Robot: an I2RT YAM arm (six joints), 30 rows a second.
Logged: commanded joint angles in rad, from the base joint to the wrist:
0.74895, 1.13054, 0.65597, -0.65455, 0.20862, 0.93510
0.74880, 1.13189, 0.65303, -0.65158, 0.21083, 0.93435
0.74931, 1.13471, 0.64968, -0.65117, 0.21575, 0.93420
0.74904, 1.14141, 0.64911, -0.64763, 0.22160, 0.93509
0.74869, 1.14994, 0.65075, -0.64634, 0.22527, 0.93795
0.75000, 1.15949, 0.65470, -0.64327, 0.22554, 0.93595
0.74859, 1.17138, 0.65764, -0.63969, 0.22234, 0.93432
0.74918, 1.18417, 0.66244, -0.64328, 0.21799, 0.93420
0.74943, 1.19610, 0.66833, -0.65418, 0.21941, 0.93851
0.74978, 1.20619, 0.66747, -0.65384, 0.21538, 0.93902
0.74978, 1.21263, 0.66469, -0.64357, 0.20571, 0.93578
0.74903, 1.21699, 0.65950, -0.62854, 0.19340, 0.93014
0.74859, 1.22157, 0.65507, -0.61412, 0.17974, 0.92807
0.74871, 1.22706, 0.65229, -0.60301, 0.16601, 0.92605
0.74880, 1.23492, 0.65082, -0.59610, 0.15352, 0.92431
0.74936, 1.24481, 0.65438, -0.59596, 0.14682, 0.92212
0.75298, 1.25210, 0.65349, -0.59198, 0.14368, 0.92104
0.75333, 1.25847, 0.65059, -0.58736, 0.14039, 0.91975
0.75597, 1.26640, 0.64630, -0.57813, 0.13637, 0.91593
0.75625, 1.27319, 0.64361, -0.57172, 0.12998, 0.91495
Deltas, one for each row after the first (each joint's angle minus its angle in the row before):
-0.00015, 0.00135, -0.00294, 0.00297, 0.00221, -0.00075
0.00051, 0.00282, -0.00335, 0.00041, 0.00492, -0.00015
-0.00027, 0.00670, -0.00057, 0.00354, 0.00585, 0.00089
-0.00035, 0.00853, 0.00164, 0.00129, 0.00367, 0.00286
0.00131, 0.00955, 0.00395, 0.00307, 0.00027, -0.00200
-0.00141, 0.01189, 0.00294, 0.00358, -0.00320, -0.00163
0.00059, 0.01279, 0.00480, -0.00359, -0.00435, -0.00012
0.00025, 0.01193, 0.00589, -0.01090, 0.00142, 0.00431
0.00035, 0.01009, -0.00086, 0.00034, -0.00403, 0.00051
0.00000, 0.00644, -0.00278, 0.01027, -0.00967, -0.00324
-0.00075, 0.00436, -0.00519, 0.01503, -0.01231, -0.00564
-0.00044, 0.00458, -0.00443, 0.01442, -0.01366, -0.00207
0.00012, 0.00549, -0.00278, 0.01111, -0.01373, -0.00202
0.00009, 0.00786, -0.00147, 0.00691, -0.01249, -0.00174
0.00056, 0.00989, 0.00356, 0.00014, -0.00670, -0.00219
0.00362, 0.00729, -0.00089, 0.00398, -0.00314, -0.00108
0.00035, 0.00637, -0.00290, 0.00462, -0.00329, -0.00129
0.00264, 0.00793, -0.00429, 0.00923, -0.00402, -0.00382
0.00028, 0.00679, -0.00269, 0.00641, -0.00639, -0.00098

